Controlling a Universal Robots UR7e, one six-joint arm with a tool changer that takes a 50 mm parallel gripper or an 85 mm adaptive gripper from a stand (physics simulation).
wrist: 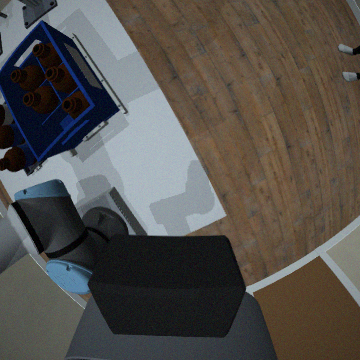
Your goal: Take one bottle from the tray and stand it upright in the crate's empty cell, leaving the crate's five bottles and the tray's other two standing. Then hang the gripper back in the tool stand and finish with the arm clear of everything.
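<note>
A blue crate stands at the upper left of the wrist view. Several brown bottles stand upright in its cells, among them one at the far end and one near the right corner. The cell at the crate's near left corner holds no bottle. Outside the crate, at the left edge, brown bottles show beside a pale rounded thing; the tray under them is hidden or out of frame. A plain black block on a grey body fills the bottom centre. No gripper fingers show, so their opening is hidden.
The arm's grey links with light blue caps are at the lower left, beside a grey box-like part. A dark metal plate is at the top left. The pale table top ends at the wooden floor.
</note>
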